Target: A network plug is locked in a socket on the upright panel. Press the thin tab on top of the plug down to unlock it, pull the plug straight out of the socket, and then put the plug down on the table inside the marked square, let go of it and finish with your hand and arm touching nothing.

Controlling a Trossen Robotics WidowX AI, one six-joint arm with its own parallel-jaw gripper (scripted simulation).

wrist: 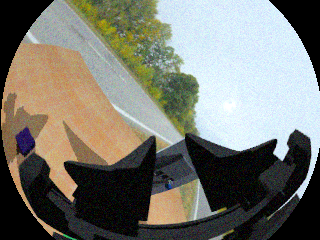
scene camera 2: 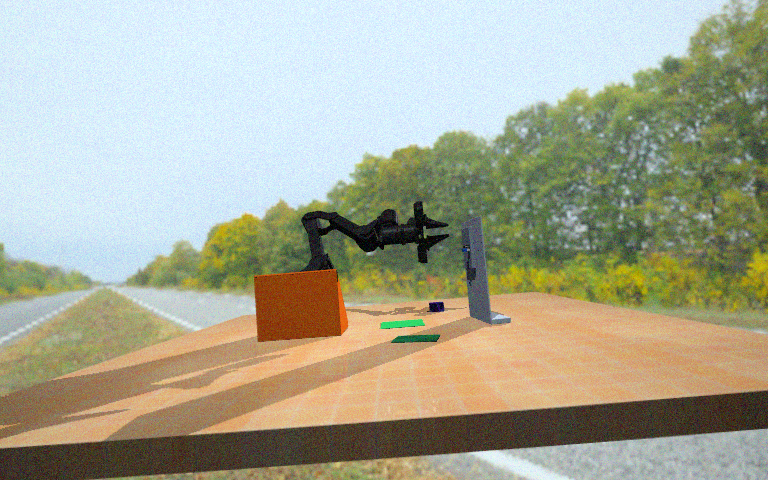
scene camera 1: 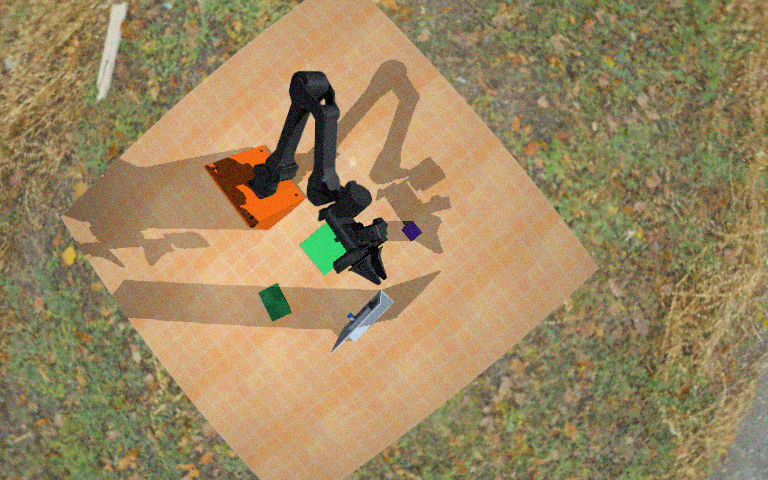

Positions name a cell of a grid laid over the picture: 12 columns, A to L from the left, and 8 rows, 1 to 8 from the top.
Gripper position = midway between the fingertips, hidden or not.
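Note:
My gripper (scene camera 1: F5) is in sight, and I find the gripper (wrist: G5) through the wrist view too, as well as the gripper (scene camera 2: H4) from yet another view. There is an upright panel (scene camera 2: H4); I also see the panel (scene camera 1: F6), and the wrist view shows the panel (wrist: G6) as well. A bright green marked square (scene camera 1: F5) is here too.

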